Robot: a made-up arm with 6 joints. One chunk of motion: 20 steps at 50 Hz.
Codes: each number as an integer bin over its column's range. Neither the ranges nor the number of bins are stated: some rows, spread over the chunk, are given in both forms.
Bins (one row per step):
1: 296 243 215 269 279 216
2: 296 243 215 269 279 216
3: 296 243 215 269 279 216
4: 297 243 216 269 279 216
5: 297 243 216 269 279 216
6: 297 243 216 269 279 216
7: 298 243 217 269 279 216
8: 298 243 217 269 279 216
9: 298 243 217 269 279 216
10: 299 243 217 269 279 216
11: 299 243 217 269 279 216
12: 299 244 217 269 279 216
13: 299 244 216 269 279 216
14: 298 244 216 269 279 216
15: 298 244 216 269 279 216
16: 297 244 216 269 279 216
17: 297 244 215 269 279 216
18: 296 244 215 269 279 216
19: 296 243 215 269 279 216
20: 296 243 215 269 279 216
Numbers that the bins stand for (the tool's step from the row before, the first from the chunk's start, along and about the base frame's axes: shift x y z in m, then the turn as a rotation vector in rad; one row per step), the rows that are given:
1: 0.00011 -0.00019 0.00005 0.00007 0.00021 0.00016
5: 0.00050 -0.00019 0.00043 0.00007 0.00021 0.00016
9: 0.00088 -0.00019 0.00081 0.00007 0.00021 0.00016
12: 0.00127 0.00023 0.00081 0.00007 0.00021 0.00016
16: 0.00050 0.00023 0.00043 0.00007 0.00021 0.00016
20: 0.00011 -0.00019 0.00005 0.00007 0.00021 0.00016
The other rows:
2: 0.00011 -0.00019 0.00005 0.00007 0.00021 0.00016
3: 0.00011 -0.00019 0.00005 0.00007 0.00021 0.00016
4: 0.00050 -0.00019 0.00043 0.00007 0.00021 0.00016
6: 0.00050 -0.00019 0.00043 0.00007 0.00021 0.00016
7: 0.00088 -0.00019 0.00081 0.00007 0.00021 0.00016
8: 0.00088 -0.00019 0.00081 0.00007 0.00021 0.00016
10: 0.00127 -0.00019 0.00081 0.00007 0.00021 0.00016
11: 0.00127 -0.00019 0.00081 0.00007 0.00021 0.00016
13: 0.00127 0.00023 0.00043 0.00007 0.00021 0.00016
14: 0.00088 0.00023 0.00043 0.00007 0.00021 0.00016
15: 0.00088 0.00023 0.00043 0.00007 0.00021 0.00016
17: 0.00050 0.00023 0.00005 0.00007 0.00021 0.00016
18: 0.00011 0.00023 0.00005 0.00007 0.00021 0.00016
19: 0.00011 -0.00019 0.00005 0.00007 0.00021 0.00016

